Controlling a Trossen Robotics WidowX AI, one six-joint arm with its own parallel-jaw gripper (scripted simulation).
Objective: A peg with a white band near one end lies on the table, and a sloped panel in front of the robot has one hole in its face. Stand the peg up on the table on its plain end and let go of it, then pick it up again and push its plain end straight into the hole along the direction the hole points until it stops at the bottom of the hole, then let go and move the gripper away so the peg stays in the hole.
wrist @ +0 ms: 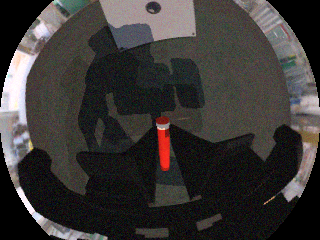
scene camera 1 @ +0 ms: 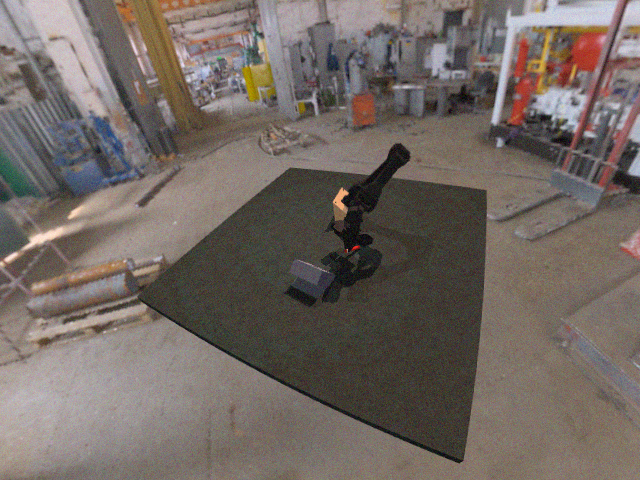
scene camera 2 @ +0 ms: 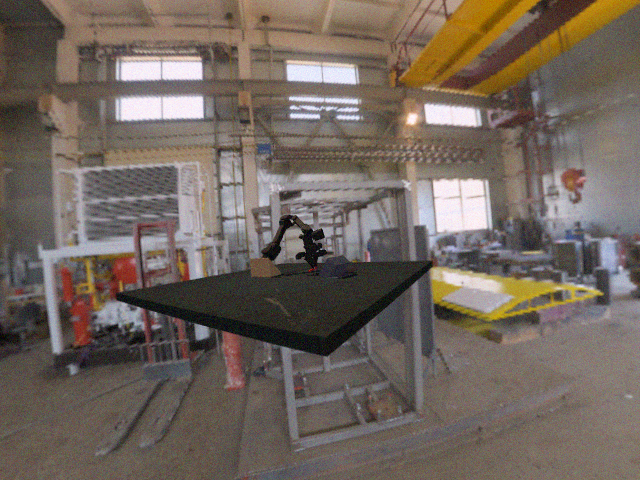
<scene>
My gripper (scene camera 1: 347, 250) holds a red peg. Further things: a sloped grey panel (scene camera 1: 317, 276).
My gripper is seen too in the wrist view (wrist: 162, 128).
</scene>
